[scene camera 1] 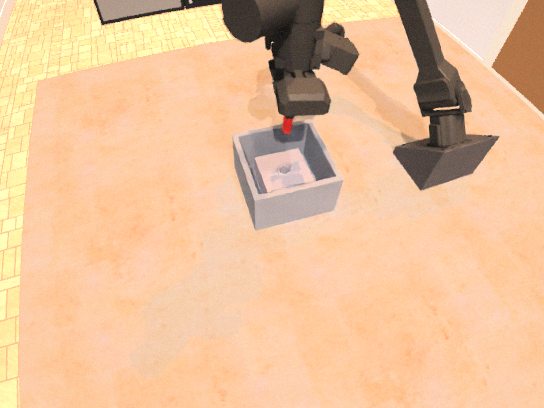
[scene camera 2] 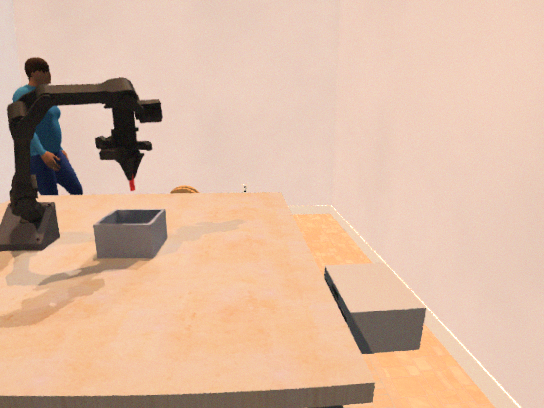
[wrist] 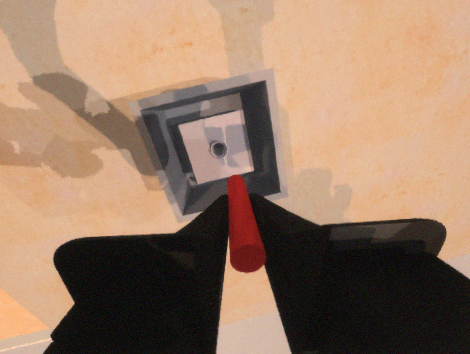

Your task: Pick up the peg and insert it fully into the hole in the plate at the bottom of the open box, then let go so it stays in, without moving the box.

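Frame: origin at the arm's base, x right, y back, z down, level; centimetres.
Seen in the pictures: gripper, fingertip midpoint: [scene camera 2: 131,179] [wrist: 238,200]; arm's base at its link origin: [scene camera 1: 449,143] [scene camera 2: 33,213].
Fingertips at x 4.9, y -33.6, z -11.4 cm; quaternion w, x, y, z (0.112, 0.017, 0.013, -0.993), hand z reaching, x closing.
Note:
Pixels of each thing's middle, then the offset from my fingertips to it. Level surfaces: height alone.
- red peg at the middle of its body: [wrist: 239,206] [scene camera 1: 289,110] [scene camera 2: 130,176] dy +0.0, dx +0.0, dz -0.8 cm
- grey open box at the middle of its body: [wrist: 218,148] [scene camera 1: 283,172] [scene camera 2: 133,232] dy +0.6, dx +1.1, dz +15.5 cm
- pale plate at the middle of its body: [wrist: 218,146] [scene camera 1: 283,177] dy +0.6, dx +1.1, dz +17.0 cm
- table at its surface level: dz +20.5 cm
The red peg [scene camera 1: 287,125] [scene camera 2: 132,184] [wrist: 242,225] is held between the fingers of my gripper [scene camera 2: 132,177] [wrist: 238,200], its lower end sticking out below the fingertips. In scene camera 2 it hangs nearly upright, well above the open box. The grey open box [scene camera 1: 295,209] [scene camera 2: 125,243] [wrist: 274,135] stands upright on the table. The pale plate [scene camera 1: 270,161] [wrist: 197,145] lies at the bottom of the box, and its round hole [scene camera 1: 284,169] [wrist: 218,149] is visible. In the wrist view the peg's far end shows beside the plate's near edge, apart from the hole. The box walls hide the plate in scene camera 2.
The arm's base [scene camera 1: 445,160] [scene camera 2: 47,232] stands on the table [scene camera 1: 350,300] [scene camera 2: 225,320] beside the box. A person in a blue top [scene camera 2: 48,130] stands behind the arm. A grey block [scene camera 2: 390,325] is beyond the table's right edge in scene camera 2.

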